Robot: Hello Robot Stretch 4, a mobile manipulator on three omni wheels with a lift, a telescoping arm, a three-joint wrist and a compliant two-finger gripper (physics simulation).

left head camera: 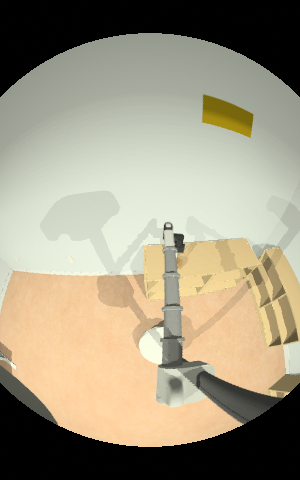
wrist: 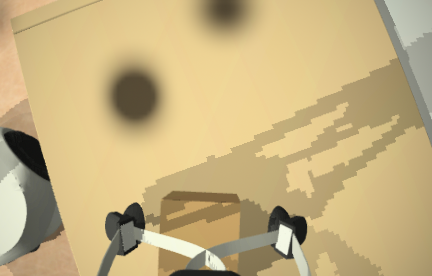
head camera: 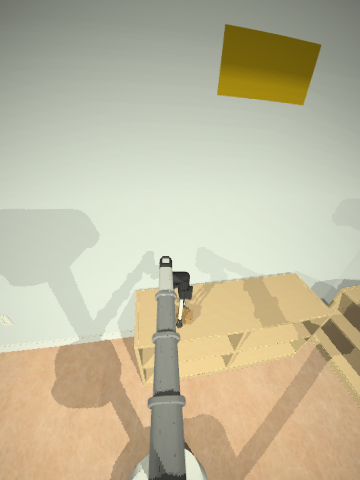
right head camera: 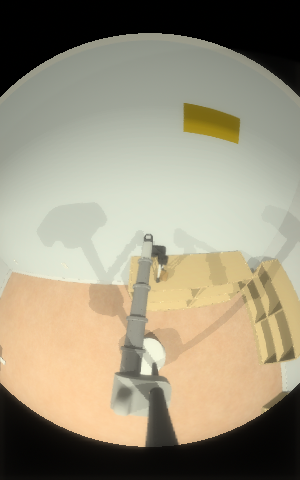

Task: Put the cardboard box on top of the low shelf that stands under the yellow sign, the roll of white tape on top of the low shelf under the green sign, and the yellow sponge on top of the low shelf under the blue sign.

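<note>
The cardboard box rests on top of the low light-wood shelf, near its left end. The yellow sign is on the wall above this shelf. My gripper is open around the box, with a gap between each fingertip and the box's sides in the wrist view. The near part of the box is hidden by the fingers and gripper body. The white tape, the sponge, and the green and blue signs do not show.
A second low shelf unit stands at the right, close to the first shelf's right end. Part of another wooden piece shows at the lower right. The wall runs directly behind the first shelf. My arm extends over the floor.
</note>
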